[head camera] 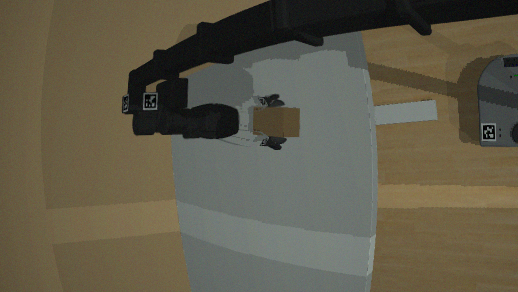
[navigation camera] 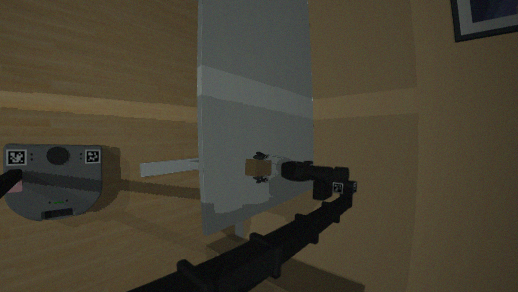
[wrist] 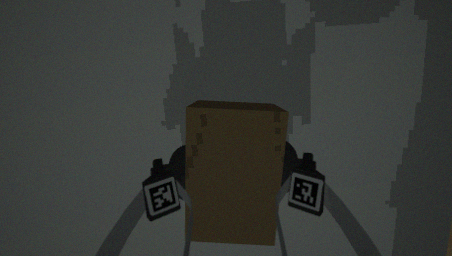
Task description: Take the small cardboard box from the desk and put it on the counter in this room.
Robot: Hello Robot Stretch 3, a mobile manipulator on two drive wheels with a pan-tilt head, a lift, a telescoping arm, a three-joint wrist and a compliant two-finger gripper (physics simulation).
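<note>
The small cardboard box [head camera: 287, 122] [navigation camera: 252, 167] [wrist: 235, 215] is a brown block on the grey desk [head camera: 280, 200] [navigation camera: 255, 130] [wrist: 90, 100]. My gripper [head camera: 274, 122] [navigation camera: 260, 167] [wrist: 232, 160] is shut on the box, with one fingertip pressed against each long side. In the wrist view the box lies nearly straight between the fingers, and its far end reaches past the fingertips. I cannot tell whether its underside touches the desk. I cannot make out the counter with certainty in these views.
My arm [head camera: 240, 37] [navigation camera: 265, 255] crosses above the desk's near end. My base [head camera: 505, 110] [navigation camera: 75, 182] stands beyond one long edge, near a pale desk leg [head camera: 405, 112] [navigation camera: 167, 168]. A brown block-like surface [navigation camera: 320, 275] lies partly behind the arm. A framed picture [navigation camera: 459, 38] hangs on the wall.
</note>
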